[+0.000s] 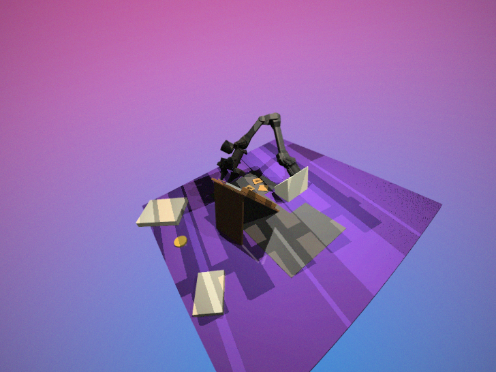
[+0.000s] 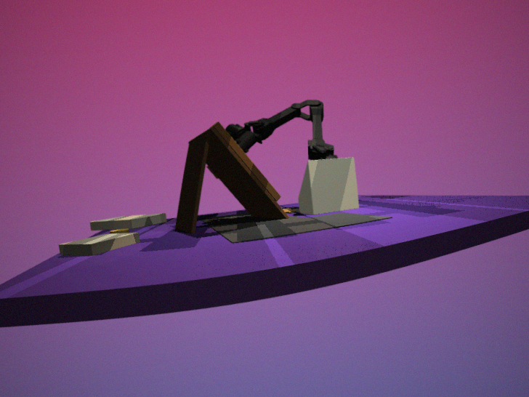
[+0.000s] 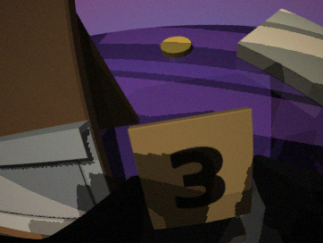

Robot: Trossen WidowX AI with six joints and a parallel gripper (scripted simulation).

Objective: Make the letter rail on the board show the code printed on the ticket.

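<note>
The white ticket is 150 mm to the left of my gripper tip, 100 mm behind it and 80 mm below it. The rest, counted from my gripper tip: letter tile right at my gripper tip; grey mat 190 mm to the left, 180 mm behind, 170 mm below; yellow disc 360 mm ahead, 170 mm below, 80 mm to the left.
</note>
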